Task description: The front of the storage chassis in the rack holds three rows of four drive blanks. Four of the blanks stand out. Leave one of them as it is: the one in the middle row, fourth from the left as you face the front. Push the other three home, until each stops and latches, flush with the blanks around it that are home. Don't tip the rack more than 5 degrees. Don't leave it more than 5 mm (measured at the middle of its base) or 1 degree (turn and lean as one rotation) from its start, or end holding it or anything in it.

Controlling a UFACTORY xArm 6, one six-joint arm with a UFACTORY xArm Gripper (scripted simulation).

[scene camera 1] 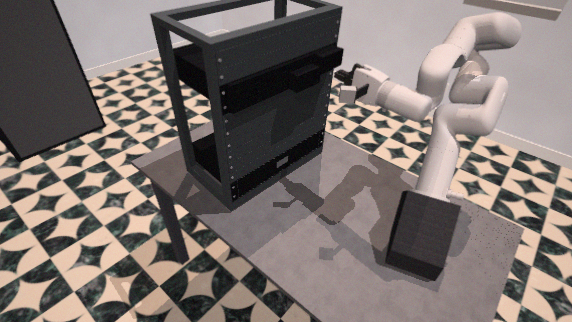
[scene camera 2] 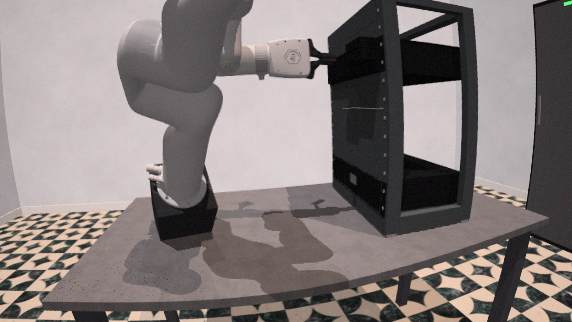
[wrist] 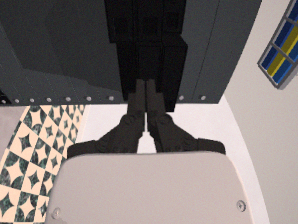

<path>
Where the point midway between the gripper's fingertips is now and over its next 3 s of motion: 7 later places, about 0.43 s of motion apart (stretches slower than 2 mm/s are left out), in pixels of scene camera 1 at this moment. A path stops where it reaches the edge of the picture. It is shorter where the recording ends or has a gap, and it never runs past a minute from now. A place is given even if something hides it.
My gripper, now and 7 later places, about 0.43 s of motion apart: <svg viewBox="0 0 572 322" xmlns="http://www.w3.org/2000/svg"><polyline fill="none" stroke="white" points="336,73 334,77 326,86 321,89 312,85 310,84 308,83 307,83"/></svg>
</path>
